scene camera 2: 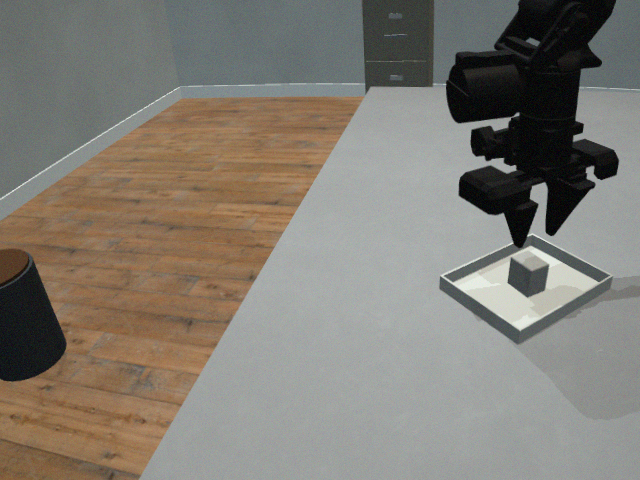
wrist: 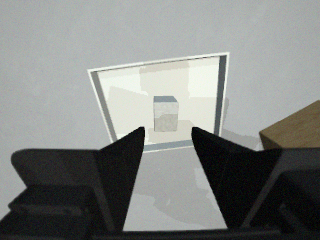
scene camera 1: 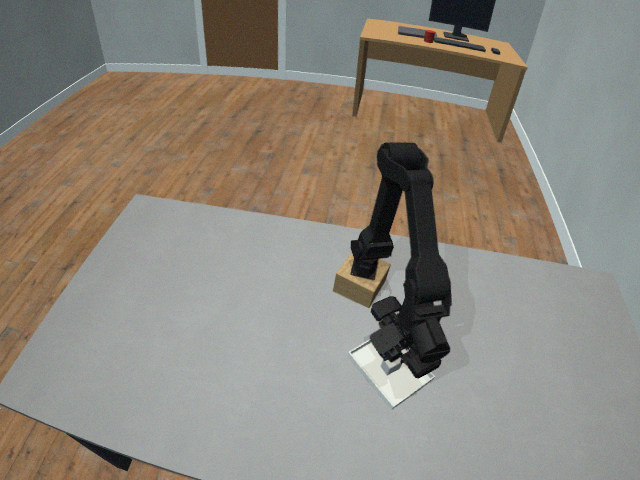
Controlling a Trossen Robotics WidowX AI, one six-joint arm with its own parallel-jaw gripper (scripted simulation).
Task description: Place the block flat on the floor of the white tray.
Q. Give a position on a grey block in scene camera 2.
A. At 528, 273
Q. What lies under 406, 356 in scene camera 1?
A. My gripper.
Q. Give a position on a grey block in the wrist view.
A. At 166, 108
